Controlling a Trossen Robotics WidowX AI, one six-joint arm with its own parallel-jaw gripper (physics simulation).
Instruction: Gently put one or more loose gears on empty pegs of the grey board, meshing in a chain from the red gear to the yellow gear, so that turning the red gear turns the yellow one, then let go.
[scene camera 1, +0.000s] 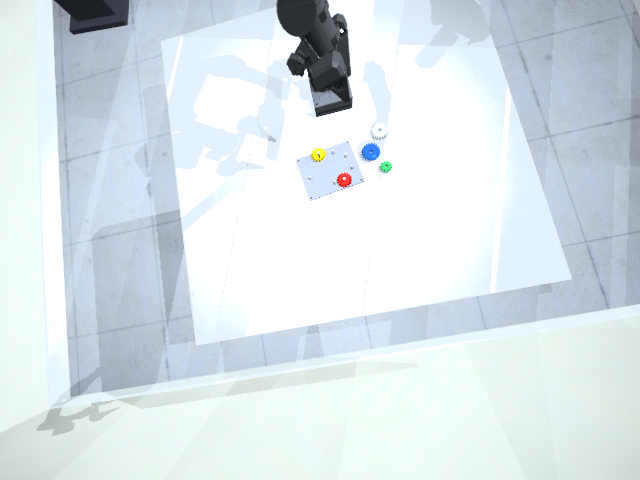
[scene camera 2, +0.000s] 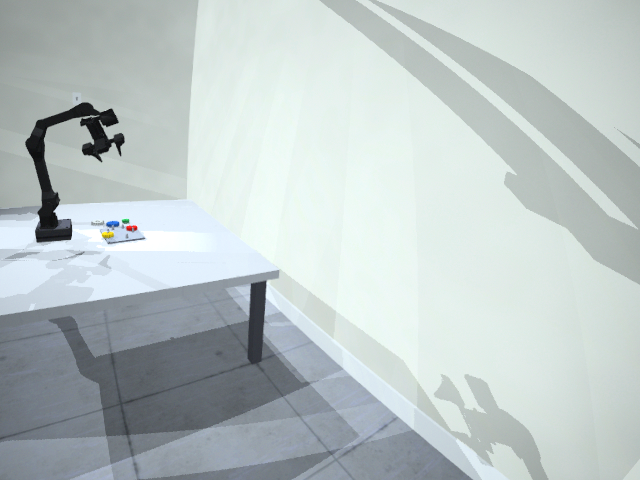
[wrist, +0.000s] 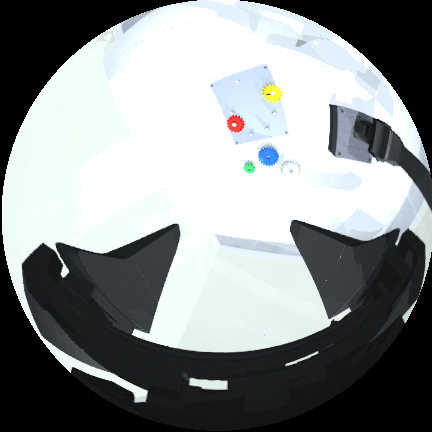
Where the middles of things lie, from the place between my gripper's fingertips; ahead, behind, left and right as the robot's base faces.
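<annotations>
The grey board (scene camera 1: 323, 173) is 35 cm below my hand, 7 cm to the right of it and 4 cm ahead of it.
</annotations>
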